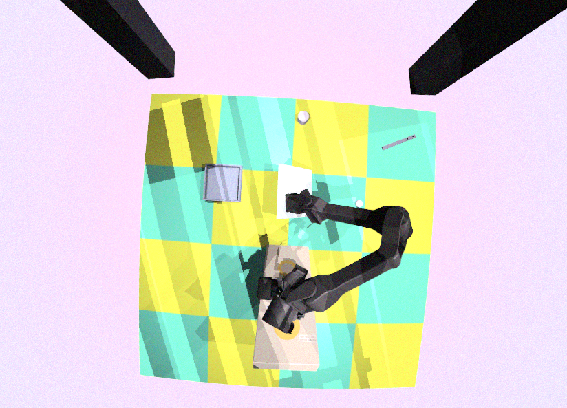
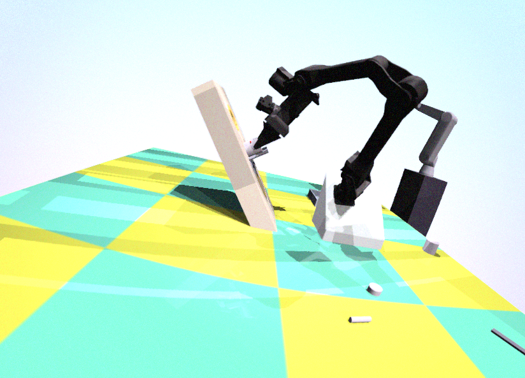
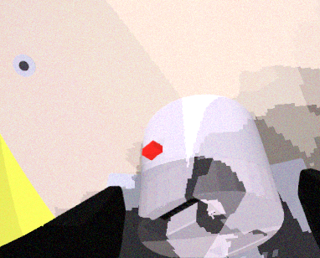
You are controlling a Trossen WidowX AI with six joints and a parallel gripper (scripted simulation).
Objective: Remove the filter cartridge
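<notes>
Right now my gripper tip is 40 mm short of the beige service panel, 20 mm above it and 10 mm to the left of it. From my gripper tip the other things lie so: short peg 410 mm to the left, 200 mm behind, 190 mm below; then grey tray 380 mm behind, 250 mm to the right, 190 mm below; then round filter cartridge right at my gripper tip.
</notes>
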